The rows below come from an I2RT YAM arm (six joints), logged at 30 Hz.
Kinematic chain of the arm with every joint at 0, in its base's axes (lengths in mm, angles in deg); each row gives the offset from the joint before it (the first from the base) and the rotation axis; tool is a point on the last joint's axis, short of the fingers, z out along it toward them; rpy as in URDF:
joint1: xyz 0 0 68 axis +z
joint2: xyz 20 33.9 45.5 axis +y
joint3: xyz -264 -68.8 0 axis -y
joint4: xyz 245 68.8 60 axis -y
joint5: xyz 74 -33.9 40.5 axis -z
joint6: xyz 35.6 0 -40.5 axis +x
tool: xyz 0 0 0 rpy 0 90 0
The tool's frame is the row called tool.
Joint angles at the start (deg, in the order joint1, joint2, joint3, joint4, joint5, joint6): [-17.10, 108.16, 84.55, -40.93, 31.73, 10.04]
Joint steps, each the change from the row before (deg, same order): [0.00, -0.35, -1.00, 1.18, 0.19, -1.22]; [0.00, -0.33, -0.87, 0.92, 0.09, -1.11]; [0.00, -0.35, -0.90, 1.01, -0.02, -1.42]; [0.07, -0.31, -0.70, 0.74, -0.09, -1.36]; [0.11, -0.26, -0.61, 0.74, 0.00, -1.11]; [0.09, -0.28, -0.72, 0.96, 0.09, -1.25]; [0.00, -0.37, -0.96, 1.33, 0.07, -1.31]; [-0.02, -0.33, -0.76, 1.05, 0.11, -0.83]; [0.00, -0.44, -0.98, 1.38, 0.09, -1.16]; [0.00, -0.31, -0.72, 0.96, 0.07, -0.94]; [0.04, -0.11, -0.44, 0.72, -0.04, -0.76]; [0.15, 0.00, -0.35, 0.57, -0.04, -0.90]
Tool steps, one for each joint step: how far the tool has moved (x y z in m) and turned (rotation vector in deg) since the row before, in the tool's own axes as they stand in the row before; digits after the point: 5 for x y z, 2 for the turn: [0.00194, 0.00018, 0.00103, 0.11, -0.48, -0.94]; [0.00187, 0.00011, 0.00072, 0.04, -0.33, -0.91]; [0.00185, 0.00019, 0.00068, -0.07, -0.38, -1.18]; [0.00151, 0.00049, 0.00005, -0.15, -0.32, -1.23]; [0.00117, 0.00074, -0.00008, -0.08, -0.38, -0.99]; [0.00125, 0.00070, 0.00018, 0.02, -0.49, -1.04]; [0.00160, 0.00029, 0.00064, 0.05, -0.63, -0.92]; [0.00124, -0.00004, 0.00034, 0.11, -0.52, -0.49]; [0.00155, 0.00008, 0.00024, 0.09, -0.71, -0.71]; [0.00128, 0.00011, 0.00022, 0.08, -0.46, -0.65]; [0.00066, 0.00062, 0.00041, -0.05, -0.35, -0.58]; [0.00061, 0.00148, 0.00038, -0.11, -0.26, -0.89]
